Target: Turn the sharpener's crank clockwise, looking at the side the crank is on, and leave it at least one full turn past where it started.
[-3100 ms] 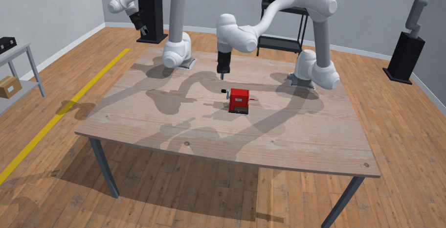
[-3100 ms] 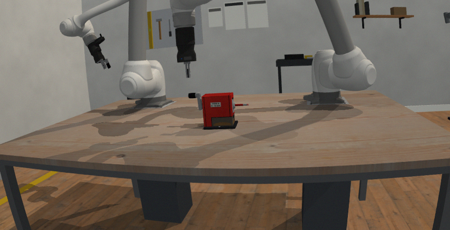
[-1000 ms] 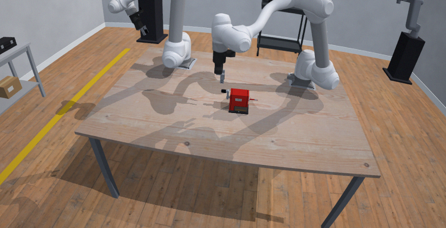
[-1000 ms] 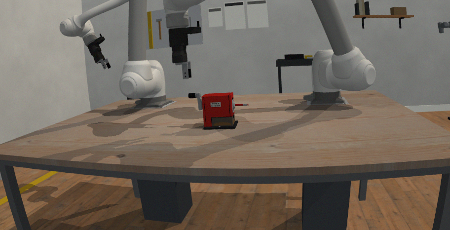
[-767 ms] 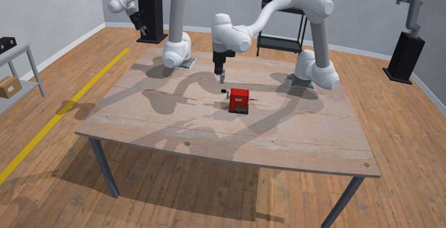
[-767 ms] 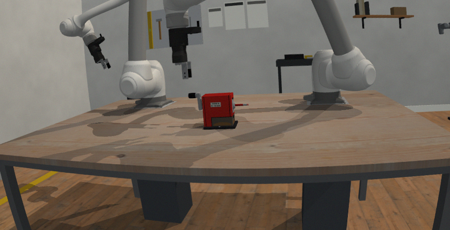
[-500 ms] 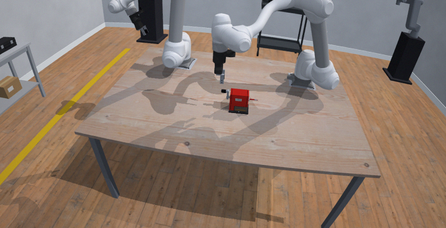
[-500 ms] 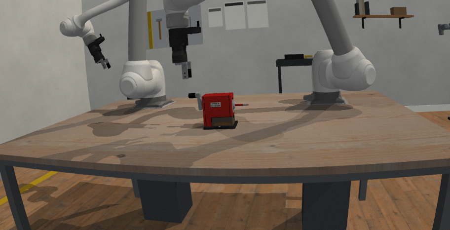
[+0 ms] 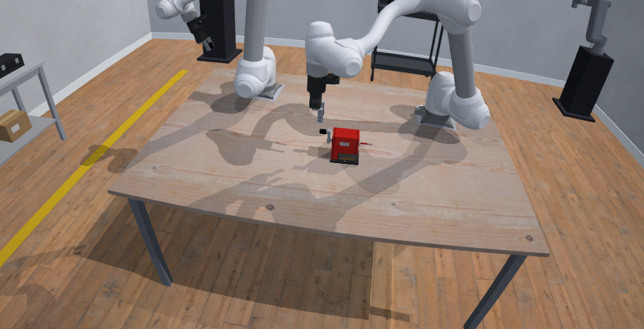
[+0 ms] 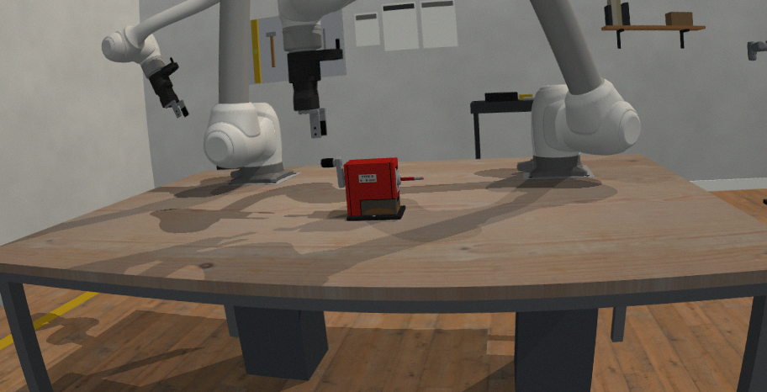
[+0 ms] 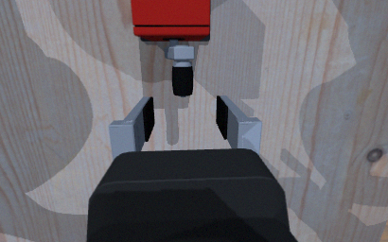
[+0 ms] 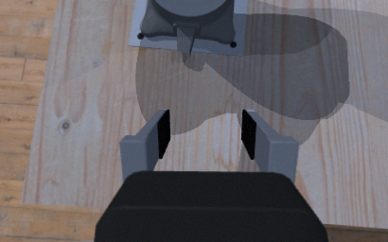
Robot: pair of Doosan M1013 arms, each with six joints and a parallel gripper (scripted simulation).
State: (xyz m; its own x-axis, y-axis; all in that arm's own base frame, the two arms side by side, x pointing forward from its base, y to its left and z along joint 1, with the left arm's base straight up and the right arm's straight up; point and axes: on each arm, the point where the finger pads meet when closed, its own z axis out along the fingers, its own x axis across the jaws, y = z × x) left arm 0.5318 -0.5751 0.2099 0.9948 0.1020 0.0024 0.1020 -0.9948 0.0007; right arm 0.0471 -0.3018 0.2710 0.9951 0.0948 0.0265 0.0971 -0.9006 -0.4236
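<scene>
Now: the crank 10 mm behind my left hand, 20 mm to the left of it and 90 mm below it.
</scene>
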